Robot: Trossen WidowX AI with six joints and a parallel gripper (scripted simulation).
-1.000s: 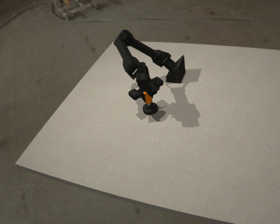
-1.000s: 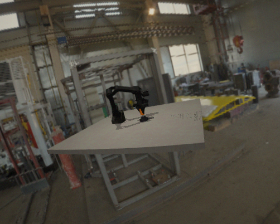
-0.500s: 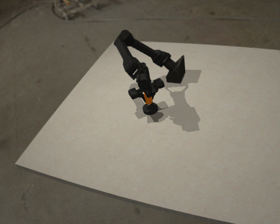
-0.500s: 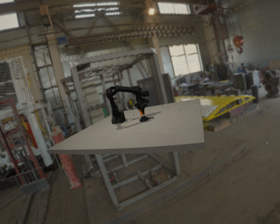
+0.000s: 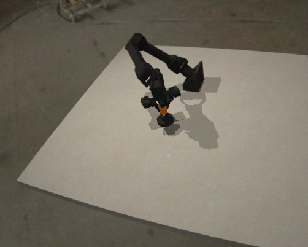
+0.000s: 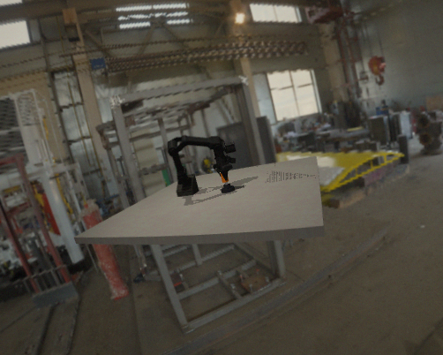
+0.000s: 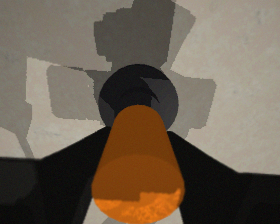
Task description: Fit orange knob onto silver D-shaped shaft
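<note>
My gripper tip is 40 mm above the round pedestal. Round my gripper tip: orange knob (30 mm above).
</note>
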